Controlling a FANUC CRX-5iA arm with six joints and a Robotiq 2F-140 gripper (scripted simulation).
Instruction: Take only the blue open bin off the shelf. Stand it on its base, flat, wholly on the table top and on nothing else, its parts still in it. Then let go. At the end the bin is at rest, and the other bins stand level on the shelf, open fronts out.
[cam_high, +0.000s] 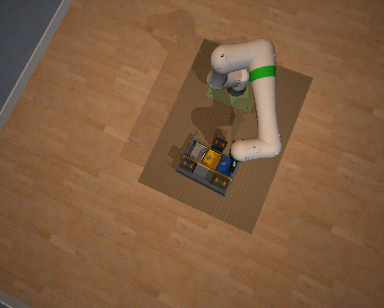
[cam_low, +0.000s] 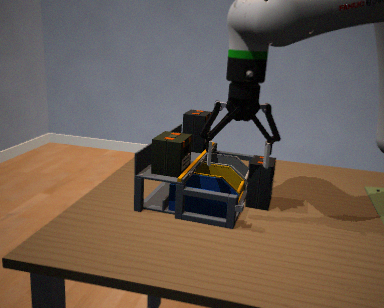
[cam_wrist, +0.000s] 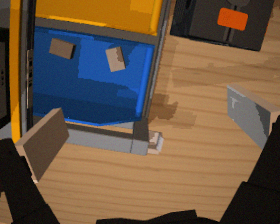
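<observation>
My hand is 8 cm short of the blue bin and 11 cm above it. From my hand the other things lie so: grey bin 7 cm ahead, 23 cm to the right, 11 cm below; then yellow bin 8 cm ahead, 11 cm to the right, 11 cm below.
</observation>
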